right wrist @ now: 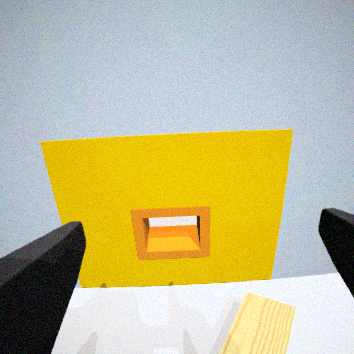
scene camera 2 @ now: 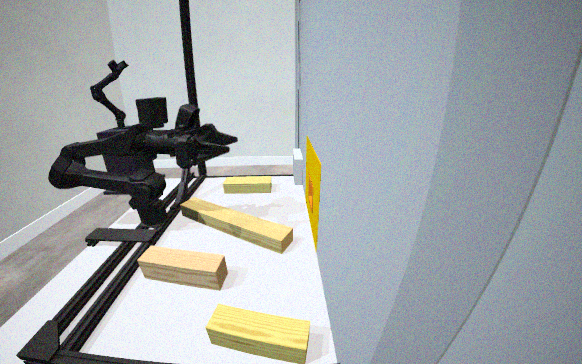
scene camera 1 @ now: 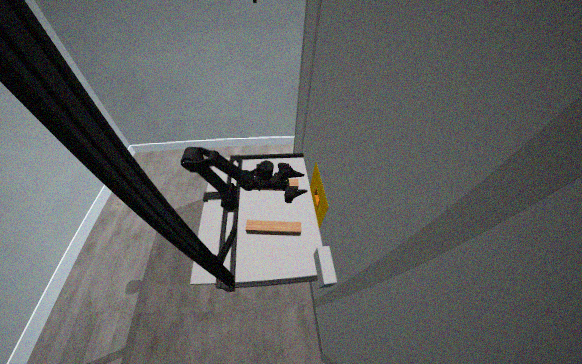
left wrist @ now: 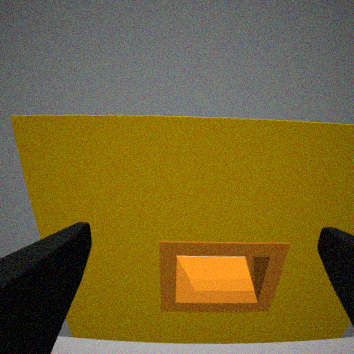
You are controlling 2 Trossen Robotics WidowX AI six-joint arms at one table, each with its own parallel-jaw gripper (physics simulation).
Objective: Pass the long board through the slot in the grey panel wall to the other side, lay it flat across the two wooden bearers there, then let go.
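Where they show: left gripper, fingertip midpoint: [scene camera 1: 305,182] [left wrist: 206,236]; right gripper, fingertip midpoint: [right wrist: 203,226] [scene camera 2: 233,144]; left arm's base, origin of the base link: [scene camera 1: 230,206]; right arm's base, origin of the base link: [scene camera 2: 154,221].
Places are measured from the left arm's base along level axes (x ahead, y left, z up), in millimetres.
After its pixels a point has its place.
Observation:
The long board [scene camera 2: 240,220] @[z 19, x 662, y 26 mm] [right wrist: 264,327] @[z 19, x 582, y 70 mm] lies flat and slanted on the table on the right arm's side, one end towards the wall. The grey panel wall [scene camera 1: 425,125] @[z 684, x 432, y -318 mm] [scene camera 2: 370,125] @[z 300, x 483, y 331 mm] [left wrist: 175,60] @[z 220, x 433, y 16 mm] [right wrist: 175,75] @[z 247, x 482, y -7 mm] carries a yellow plate with an orange-rimmed slot [left wrist: 167,280] @[z 69, x 431, y 20 mm] [right wrist: 170,211] @[z 101, x 484, y -19 mm]. One wooden bearer [scene camera 1: 273,226] @[z 28, x 212, y -137 mm] lies in scene camera 1; the other bearer [scene camera 1: 293,183] @[z 28, x 333, y 108 mm] is partly hidden beneath the left arm. My left gripper [scene camera 1: 304,183] @[z 161, x 368, y 2 mm] [left wrist: 206,236] @[z 161, x 368, y 2 mm] is open and empty, facing the plate. My right gripper [scene camera 2: 232,144] @[z 207, x 664, y 0 mm] [right wrist: 203,226] @[z 207, x 664, y 0 mm] is open and empty, above the table, back from the slot.
On the right arm's side, a short block [scene camera 2: 247,185] @[z 11, x 677, y -206 mm] lies behind the long board, and two thicker blocks, one pinkish [scene camera 2: 182,267] @[z 30, x 743, y 203 mm] and one yellow [scene camera 2: 257,332] @[z 25, x 593, y 324 mm], lie nearer the camera. A pale box [scene camera 1: 326,266] @[z 81, x 404, y -351 mm] [scene camera 2: 298,167] @[z 50, x 498, y -270 mm] is on the wall. Dark frame rails border the tables.

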